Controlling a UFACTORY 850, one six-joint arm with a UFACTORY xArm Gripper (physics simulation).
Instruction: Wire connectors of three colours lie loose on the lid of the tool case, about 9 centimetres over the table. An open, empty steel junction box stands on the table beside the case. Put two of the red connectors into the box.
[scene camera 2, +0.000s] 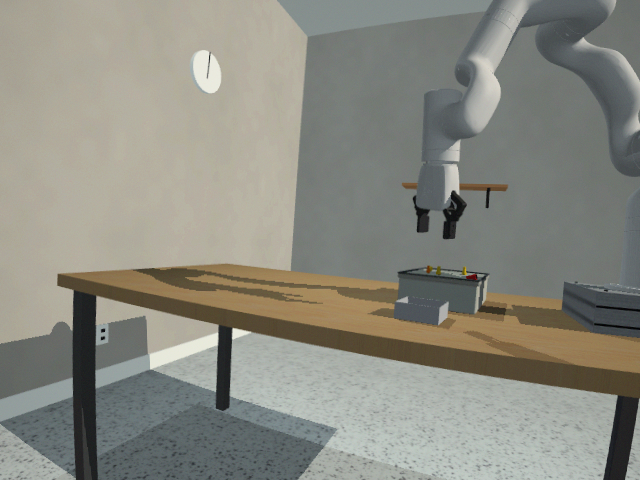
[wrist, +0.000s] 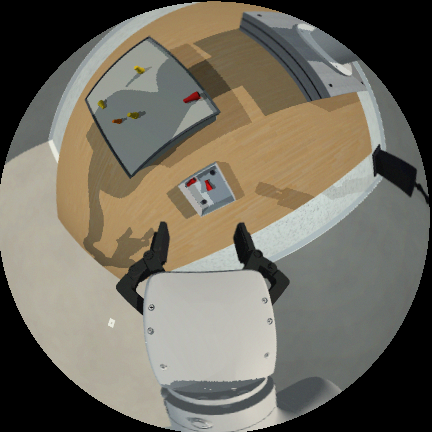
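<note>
Visible are my gripper (scene camera 2: 435, 235), a grey junction box (scene camera 2: 421, 310) and a tool case (scene camera 2: 464, 295). The gripper (wrist: 201, 229) also appears together with the box (wrist: 203, 201) and the case (wrist: 157, 94).
</note>
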